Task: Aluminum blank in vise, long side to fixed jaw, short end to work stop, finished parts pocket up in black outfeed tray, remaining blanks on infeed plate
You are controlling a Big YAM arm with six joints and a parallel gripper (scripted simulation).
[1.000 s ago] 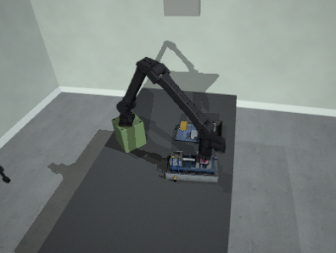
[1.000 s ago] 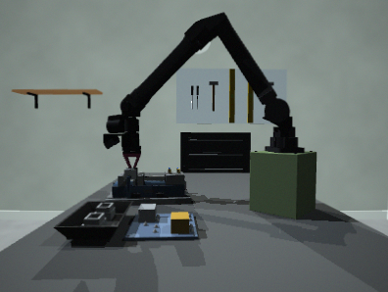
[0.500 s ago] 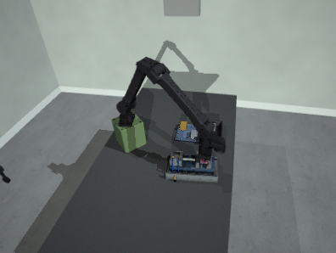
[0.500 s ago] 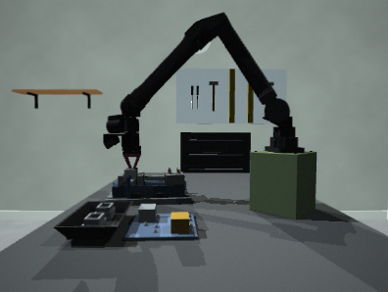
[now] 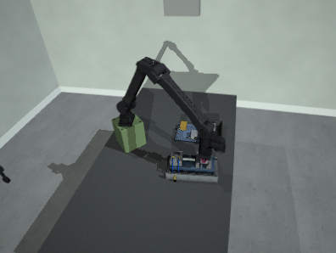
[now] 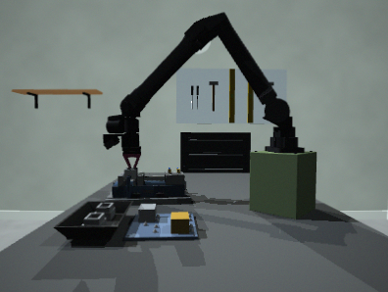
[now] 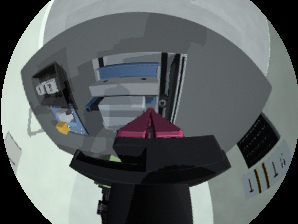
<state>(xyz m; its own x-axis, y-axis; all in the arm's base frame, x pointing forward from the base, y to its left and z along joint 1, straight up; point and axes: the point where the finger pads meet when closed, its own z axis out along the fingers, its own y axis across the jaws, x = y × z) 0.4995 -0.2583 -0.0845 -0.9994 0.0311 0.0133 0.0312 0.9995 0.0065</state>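
My hand is 4 cm to the right of the gray aluminum blank and 1 cm above it. Round my hand: vise 7 cm behind, 4 cm to the left, 7 cm below; yellow brass blank 14 cm behind, 43 cm to the left, 8 cm below.
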